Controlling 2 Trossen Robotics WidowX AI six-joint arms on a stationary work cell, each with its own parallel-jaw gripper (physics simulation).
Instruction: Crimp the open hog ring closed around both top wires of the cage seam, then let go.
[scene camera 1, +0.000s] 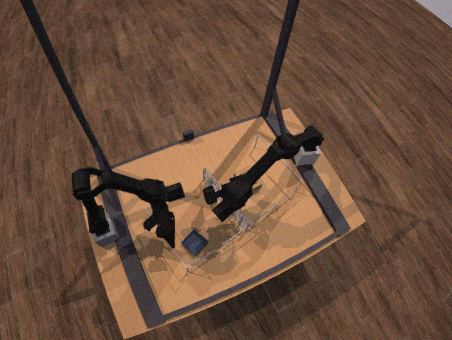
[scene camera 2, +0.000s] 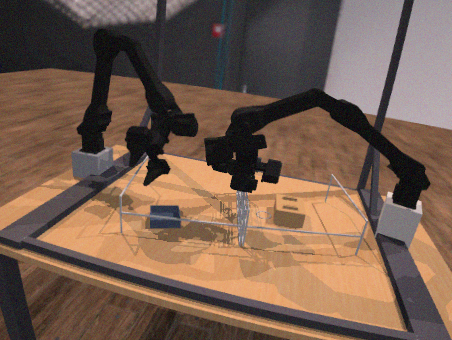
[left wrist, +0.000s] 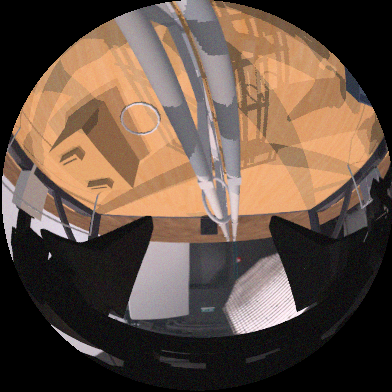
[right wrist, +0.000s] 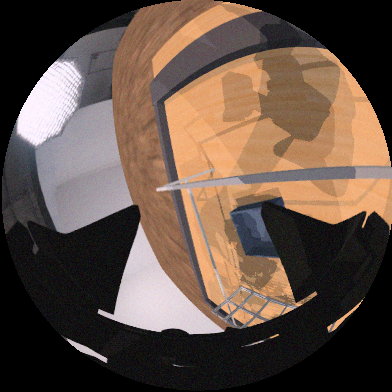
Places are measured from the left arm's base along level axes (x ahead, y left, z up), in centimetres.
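Where they show: left gripper, fingertip midpoint: (scene camera 1: 219, 183) (left wrist: 213, 222); right gripper, fingertip midpoint: (scene camera 1: 173, 243) (scene camera 2: 138, 176) (right wrist: 201, 209); left arm's base, link origin: (scene camera 1: 308, 145) (scene camera 2: 404, 202) (left wrist: 24, 211); right arm's base, link origin: (scene camera 1: 101, 227) (scene camera 2: 92, 149).
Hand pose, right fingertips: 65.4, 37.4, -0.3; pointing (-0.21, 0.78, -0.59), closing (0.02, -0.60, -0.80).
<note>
Each offset is from my right fingertips to the top centre of the thing, as dx, dy, dz. "spot": to the spot under its first point.
Two top wires (left wrist: 172, 95) (left wrist: 229, 95) of the cage seam run side by side away from the left wrist camera. A thin metal hog ring @(-21.6, -21.2, -0.5) (left wrist: 217, 221) hangs around them near their far end; whether its gap is open is too small to tell. The upright mesh panels @(spot: -28.5, -7.4, -5.6) (scene camera 2: 242, 220) stand below my left gripper (scene camera 2: 244, 188) (left wrist: 211, 218). Its fingers are wide open, one on each side of the wires and ring, with no contact visible. My right gripper (scene camera 2: 150, 179) (right wrist: 201, 209) is open and empty, above and away from the seam, near the blue tray.
A blue tray @(-8.0, -2.1, -8.7) (scene camera 1: 195, 242) (scene camera 2: 165, 216) (right wrist: 250, 230) sits on the table. A tan block with two slots @(-34.7, -27.4, -5.9) (scene camera 2: 290, 212) (left wrist: 95, 150) stands on the other side of the seam, with a loose ring @(-28.5, -23.5, -11.0) (left wrist: 140, 103) lying beside it. Thin wire rails (scene camera 2: 200, 222) (right wrist: 300, 174) surround the work area.
</note>
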